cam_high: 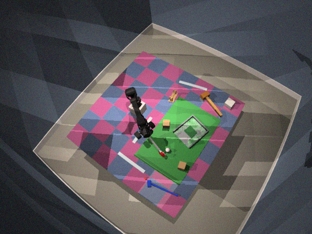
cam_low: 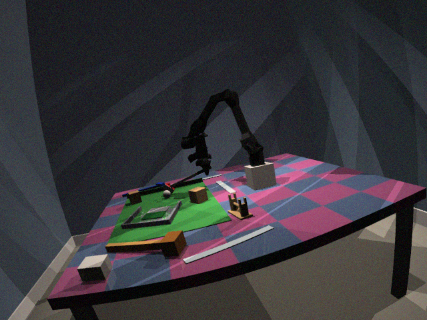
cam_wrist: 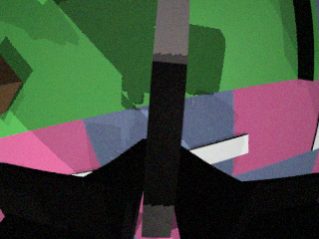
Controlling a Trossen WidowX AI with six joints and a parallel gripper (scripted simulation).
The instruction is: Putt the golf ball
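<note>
The red putter is 12 cm ahead of my gripper tip and 1 cm to the right of it. Also, from my gripper tip: white golf ball: 23 cm ahead, 5 cm below, 3 cm to the left; then wooden stand: 47 cm to the left, 10 cm behind, 4 cm below; then green mat: 23 cm ahead, 19 cm to the left, 7 cm below.
</note>
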